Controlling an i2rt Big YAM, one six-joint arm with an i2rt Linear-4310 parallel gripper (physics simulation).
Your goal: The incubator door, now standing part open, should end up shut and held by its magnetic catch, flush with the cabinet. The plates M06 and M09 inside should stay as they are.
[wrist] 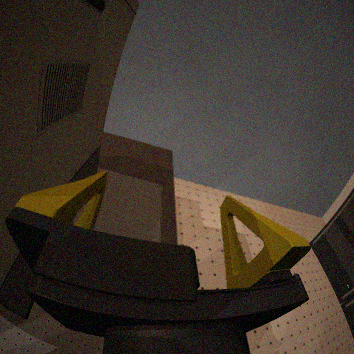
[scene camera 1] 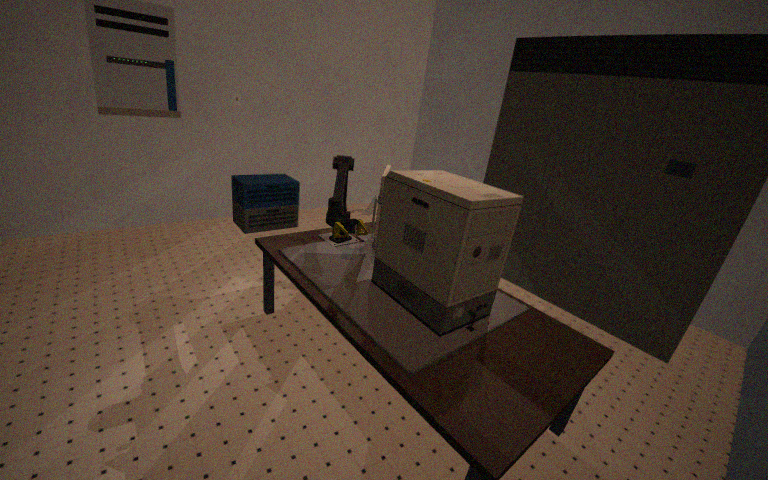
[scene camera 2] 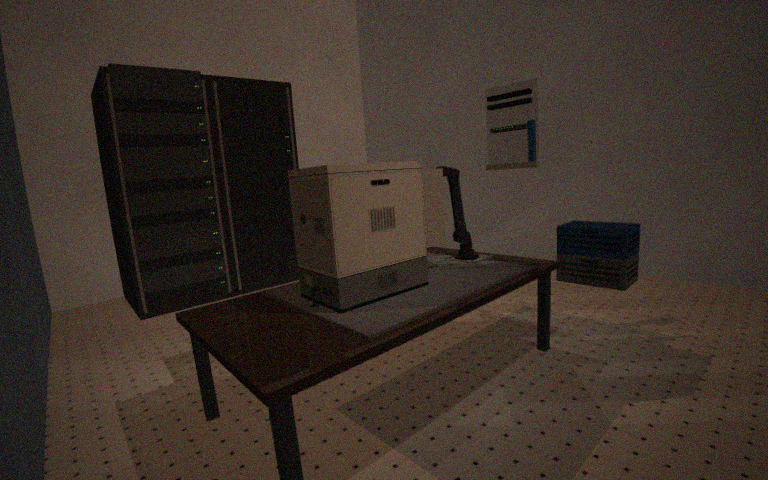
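Seen in the pictures: gripper, fingertip midpoint: (wrist: 167, 190) (scene camera 1: 358, 234); arm's base, origin of the base link: (scene camera 1: 340, 239) (scene camera 2: 466, 258).
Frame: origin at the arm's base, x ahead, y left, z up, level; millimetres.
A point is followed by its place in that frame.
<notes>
The pale incubator cabinet (scene camera 1: 421, 249) {x 770, y -277, z 298 mm} (scene camera 2: 353, 226) {x 922, y 19, z 319 mm} (wrist: 60, 150) {x 716, y -266, z 225 mm} stands on its dark base on the table. Its door (scene camera 2: 434, 209) {x 322, y 1, z 316 mm} stands out from the cabinet's arm-side end, so it is part open; in scene camera 1 a thin top edge of the door (scene camera 1: 386, 170) {x 383, y -98, z 517 mm} shows. How wide the gap is cannot be told. My gripper (scene camera 1: 350, 229) {x 544, y -409, z 307 mm} (wrist: 167, 190) {x 544, y -409, z 307 mm} is open and empty, low beside the arm's base and apart from the cabinet; the cabinet and door hide it in scene camera 2. Plates M06 and M09 and the catch do not show.
The arm (scene camera 1: 340, 186) {x 228, y -241, z 412 mm} (scene camera 2: 457, 209) {x 44, y -24, z 286 mm} rises from the far end of the table (scene camera 1: 543, 362) {x 1295, y -103, z -12 mm} (scene camera 2: 243, 345) {x 1366, y -93, z -12 mm}, on a grey mat (scene camera 1: 407, 345) {x 899, y -452, z 1 mm}. Blue and grey crates (scene camera 1: 266, 200) (scene camera 2: 598, 254) are on the floor beyond. Dark server racks (scene camera 2: 105, 186) stand behind the table.
</notes>
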